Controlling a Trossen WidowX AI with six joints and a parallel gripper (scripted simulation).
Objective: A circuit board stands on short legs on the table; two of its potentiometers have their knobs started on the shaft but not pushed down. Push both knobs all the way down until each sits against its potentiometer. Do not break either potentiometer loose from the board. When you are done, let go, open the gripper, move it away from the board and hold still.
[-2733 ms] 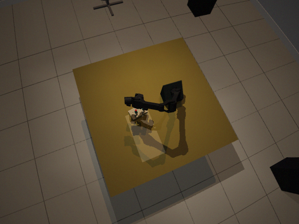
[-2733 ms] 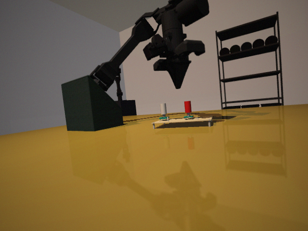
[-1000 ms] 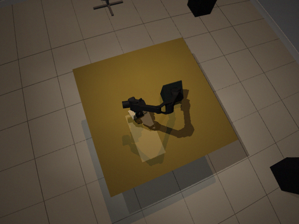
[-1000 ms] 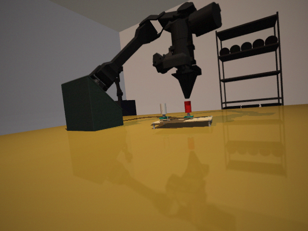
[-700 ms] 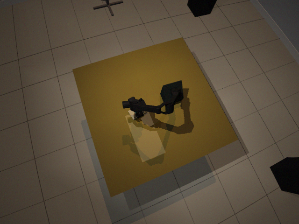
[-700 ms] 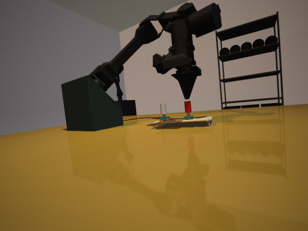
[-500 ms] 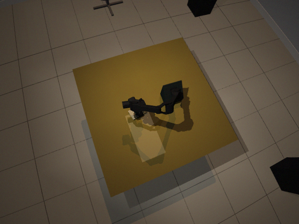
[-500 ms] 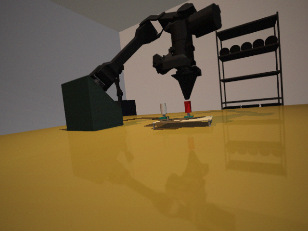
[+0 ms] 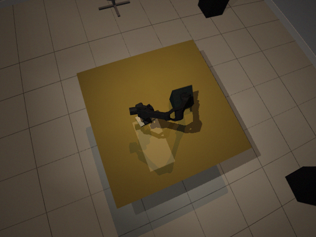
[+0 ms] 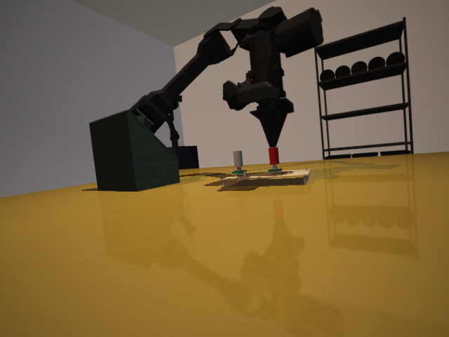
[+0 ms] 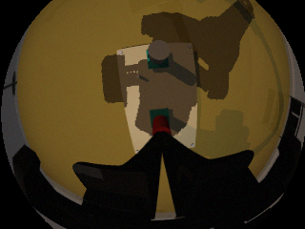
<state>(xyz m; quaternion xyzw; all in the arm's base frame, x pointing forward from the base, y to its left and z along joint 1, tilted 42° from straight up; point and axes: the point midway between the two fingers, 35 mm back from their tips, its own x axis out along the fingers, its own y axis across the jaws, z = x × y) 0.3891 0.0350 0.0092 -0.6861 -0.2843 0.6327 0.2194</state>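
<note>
The red knob lies 20 mm below my gripper tip. From my gripper tip the other things lie so: white knob: 80 mm behind, 20 mm below, 10 mm to the right.
</note>
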